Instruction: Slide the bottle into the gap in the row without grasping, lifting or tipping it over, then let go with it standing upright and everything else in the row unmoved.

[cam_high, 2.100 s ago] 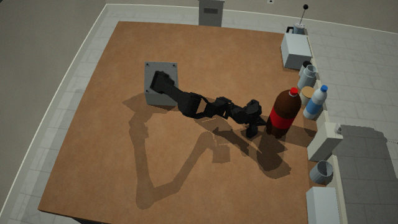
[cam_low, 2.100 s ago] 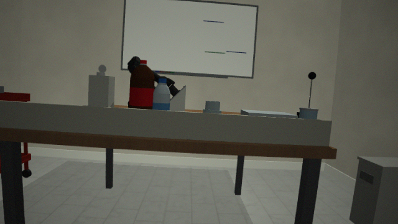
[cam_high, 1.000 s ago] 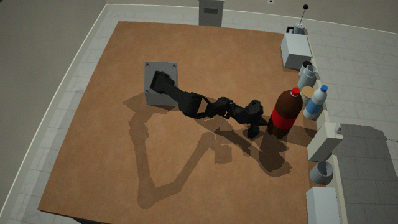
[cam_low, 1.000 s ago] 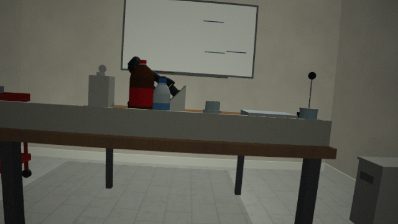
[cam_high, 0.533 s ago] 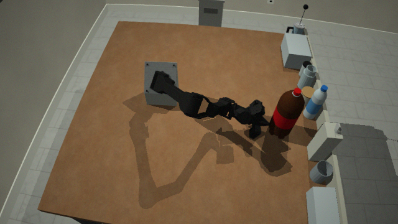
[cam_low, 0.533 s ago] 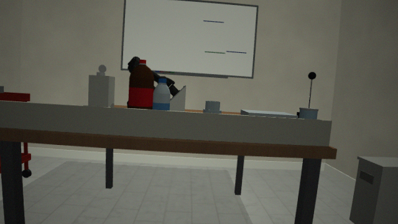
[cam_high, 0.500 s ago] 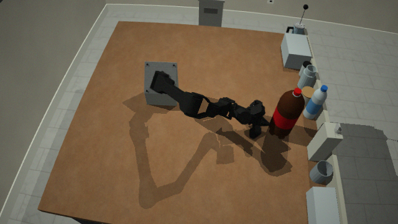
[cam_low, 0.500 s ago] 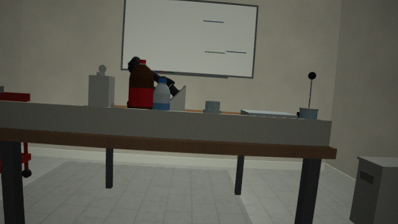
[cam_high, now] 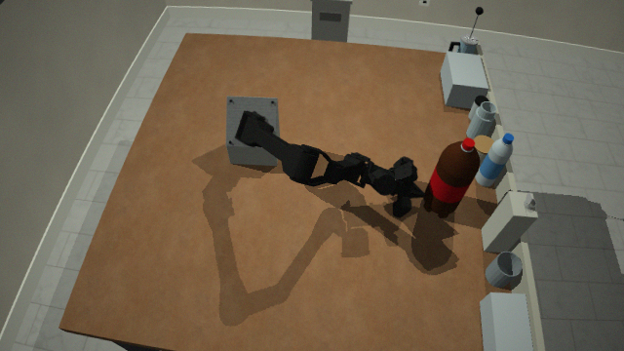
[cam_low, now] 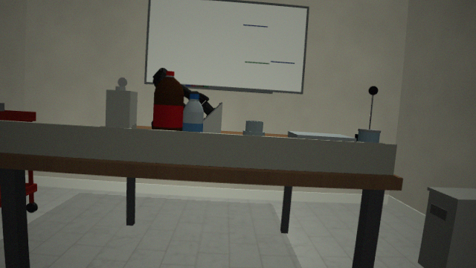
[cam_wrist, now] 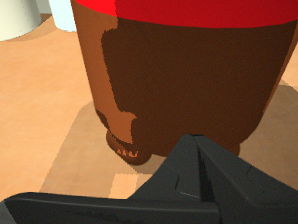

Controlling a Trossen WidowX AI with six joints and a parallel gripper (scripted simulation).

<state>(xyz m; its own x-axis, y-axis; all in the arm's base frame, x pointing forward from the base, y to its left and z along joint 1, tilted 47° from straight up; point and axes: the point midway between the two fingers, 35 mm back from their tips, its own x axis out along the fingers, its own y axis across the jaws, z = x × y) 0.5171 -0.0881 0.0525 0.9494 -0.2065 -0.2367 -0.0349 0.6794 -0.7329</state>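
The cola bottle lies 90 mm ahead of my hand, 90 mm above it and 10 mm to the left of it. From my hand the other things lie so: grey cup (260 mm ahead, 210 mm to the right, 40 mm below); then blue-capped water bottle (250 mm ahead, 130 mm to the left, 50 mm above); then cork-lidded jar (240 mm ahead, 220 mm to the left, 20 mm below).
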